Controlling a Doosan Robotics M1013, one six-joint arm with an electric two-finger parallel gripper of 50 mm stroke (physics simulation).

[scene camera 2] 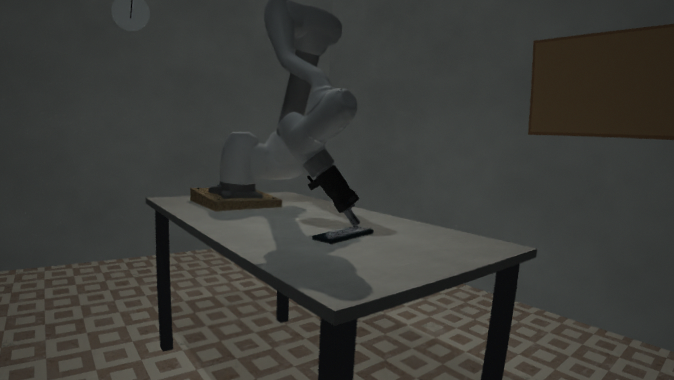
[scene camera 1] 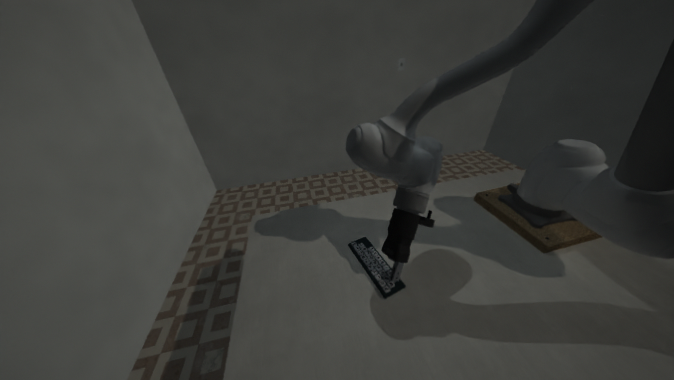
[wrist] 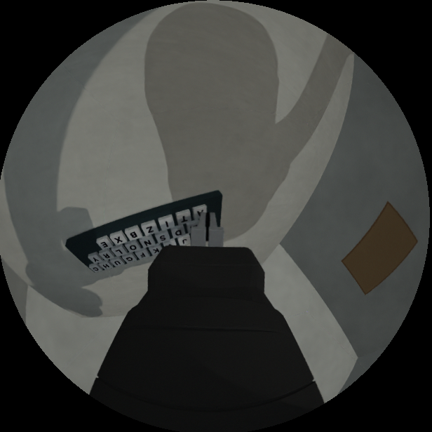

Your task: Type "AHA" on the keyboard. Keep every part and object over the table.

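Where they show: gripper, fingertip midpoint: [scene camera 2: 357,224] [scene camera 1: 394,279]; arm's base, link origin: [scene camera 2: 236,194] [scene camera 1: 535,208].
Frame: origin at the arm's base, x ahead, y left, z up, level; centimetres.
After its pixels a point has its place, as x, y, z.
The keyboard [scene camera 1: 366,263] {70.8, 10.4, -2.7} [scene camera 2: 330,235] {70.9, 3.3, -2.9} [wrist: 135,212] is a dark slab with white lettered keys and lies flat on the table. My gripper [scene camera 1: 394,278] {64.6, 17.7, -1.9} [scene camera 2: 356,225] {64.6, 17.7, -1.9} [wrist: 207,220] is shut and empty, tilted, with its fingertips low at the end of the keyboard by the A key [wrist: 198,211]. Whether the tips touch a key cannot be told. The H key [wrist: 106,266] is at the opposite end in the wrist view, in the row nearest the gripper body. The fingers hide part of the keys next to the A key.
The table [scene camera 1: 300,320] {92.0, 23.2, -4.3} [scene camera 2: 450,255] {98.6, 24.1, -4.4} carries the robot's base on a wooden board [scene camera 1: 547,242] {10.6, 14.8, -1.0} [scene camera 2: 235,204] {13.6, -5.4, -2.1}. The table's edges border a patterned floor [scene camera 1: 215,320] [scene camera 2: 125,320]. A brown board [scene camera 2: 600,87] [wrist: 381,250] hangs on the wall. Arm shadows fall across the table around the keyboard.
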